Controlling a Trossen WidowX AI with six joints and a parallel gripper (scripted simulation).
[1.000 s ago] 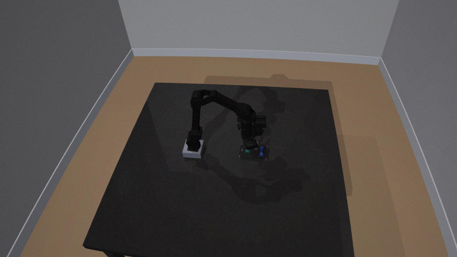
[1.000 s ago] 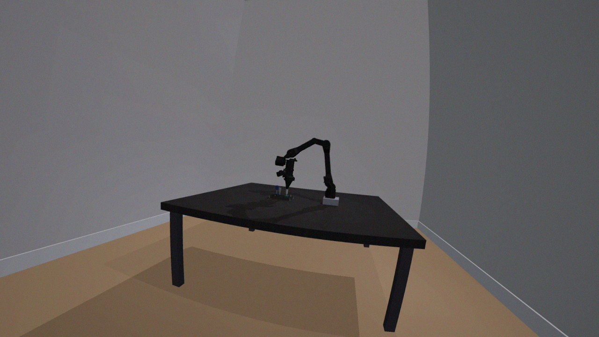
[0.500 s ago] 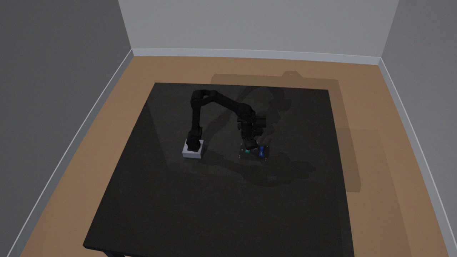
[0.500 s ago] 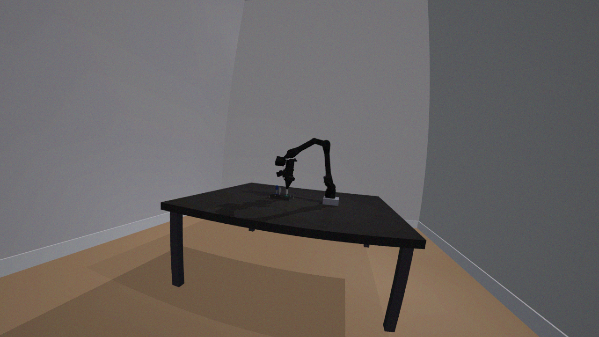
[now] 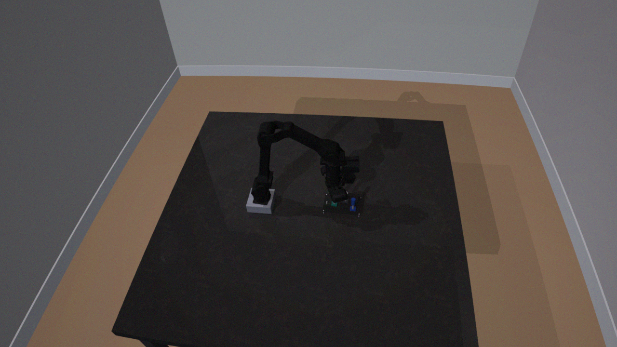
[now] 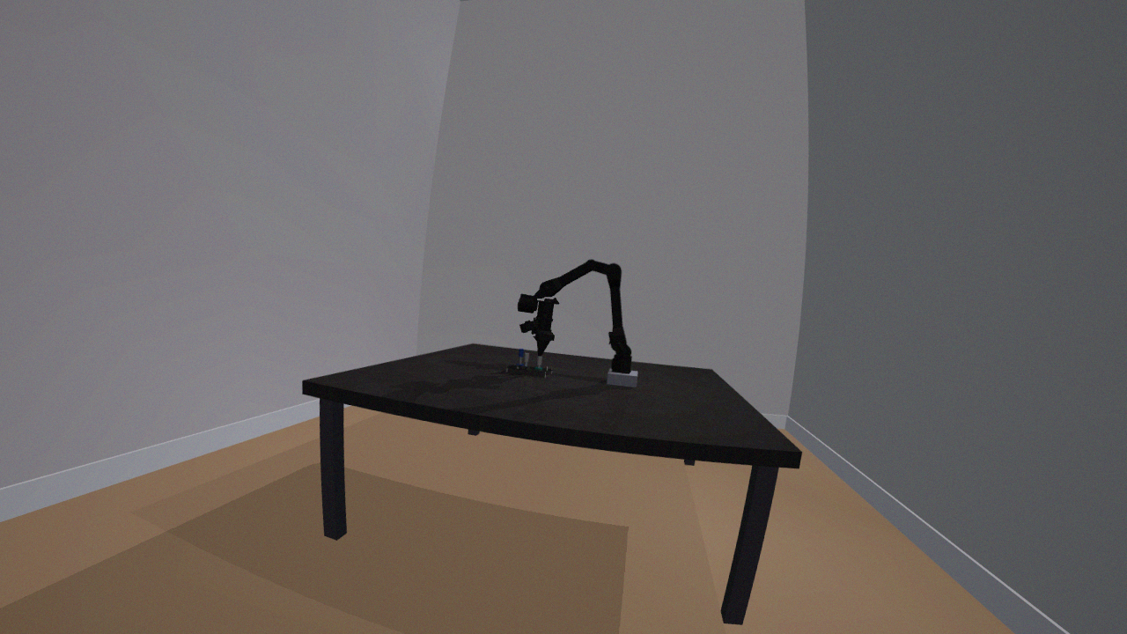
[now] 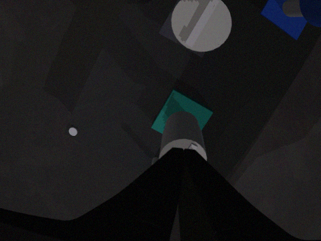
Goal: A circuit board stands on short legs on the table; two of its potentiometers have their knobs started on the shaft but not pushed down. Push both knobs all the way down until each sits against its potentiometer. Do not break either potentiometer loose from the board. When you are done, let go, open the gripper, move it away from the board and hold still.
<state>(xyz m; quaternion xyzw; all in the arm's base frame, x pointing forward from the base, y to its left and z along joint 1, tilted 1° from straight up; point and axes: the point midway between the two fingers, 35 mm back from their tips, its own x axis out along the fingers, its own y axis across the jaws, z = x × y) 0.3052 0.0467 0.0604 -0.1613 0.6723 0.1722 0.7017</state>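
Right now my gripper tip is 4 cm short of the white knob, 2 cm to the right of it and 1 cm above it.
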